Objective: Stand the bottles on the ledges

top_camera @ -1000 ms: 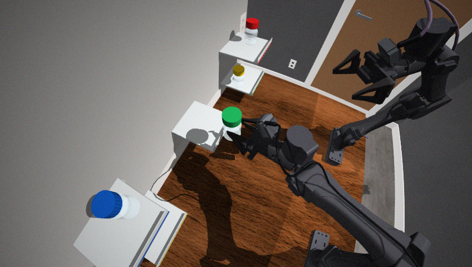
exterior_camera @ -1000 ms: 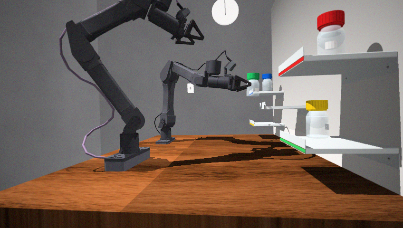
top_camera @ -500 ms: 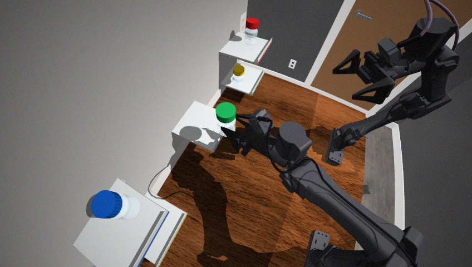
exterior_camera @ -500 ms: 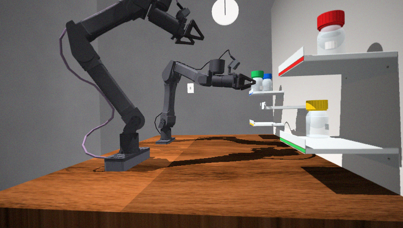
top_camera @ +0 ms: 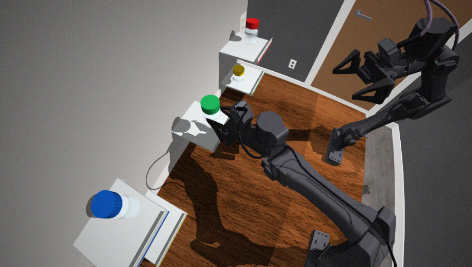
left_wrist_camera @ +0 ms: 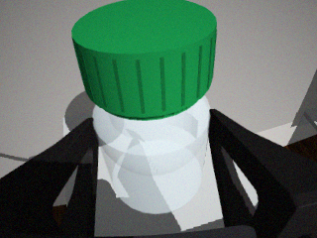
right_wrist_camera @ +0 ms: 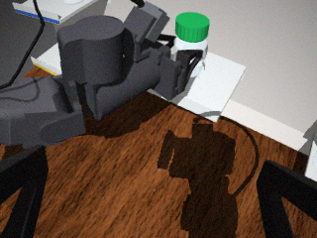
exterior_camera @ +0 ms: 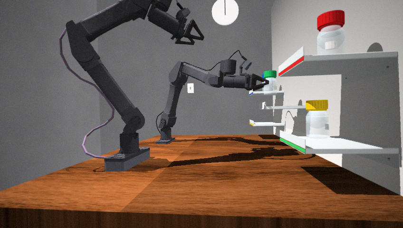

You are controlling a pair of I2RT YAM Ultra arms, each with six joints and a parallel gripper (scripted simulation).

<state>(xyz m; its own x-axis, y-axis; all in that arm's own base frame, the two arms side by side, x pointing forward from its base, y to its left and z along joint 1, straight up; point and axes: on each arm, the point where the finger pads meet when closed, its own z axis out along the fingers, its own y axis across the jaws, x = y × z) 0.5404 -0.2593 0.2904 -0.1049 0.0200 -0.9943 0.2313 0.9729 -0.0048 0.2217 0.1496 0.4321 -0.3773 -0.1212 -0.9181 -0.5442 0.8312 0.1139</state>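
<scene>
Right now my right hand is 31 cm short of the green-capped bottle, 17 cm above it and 11 cm to the right of it. From my right hand the other things lie so: red-capped bottle: 34 cm ahead, 33 cm to the right, 13 cm below; yellow-capped bottle: 35 cm ahead, 32 cm below, 23 cm to the right; wall: 46 cm ahead, 10 cm to the left, 1 cm below.
</scene>
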